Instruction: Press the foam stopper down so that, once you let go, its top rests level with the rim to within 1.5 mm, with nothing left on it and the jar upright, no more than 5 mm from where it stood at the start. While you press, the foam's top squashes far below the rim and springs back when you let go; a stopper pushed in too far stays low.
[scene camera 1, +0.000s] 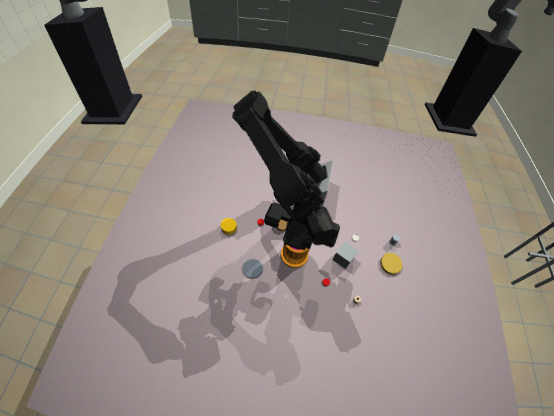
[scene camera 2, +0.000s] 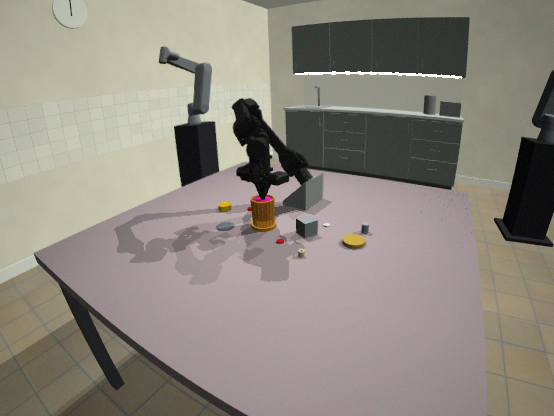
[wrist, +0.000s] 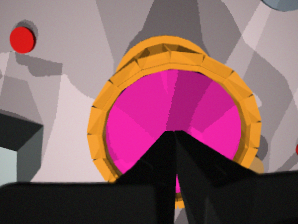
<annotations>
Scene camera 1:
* gripper: 298, 240
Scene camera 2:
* gripper: 262, 199
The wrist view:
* gripper: 173, 140
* magenta foam stopper: 173, 99
</annotations>
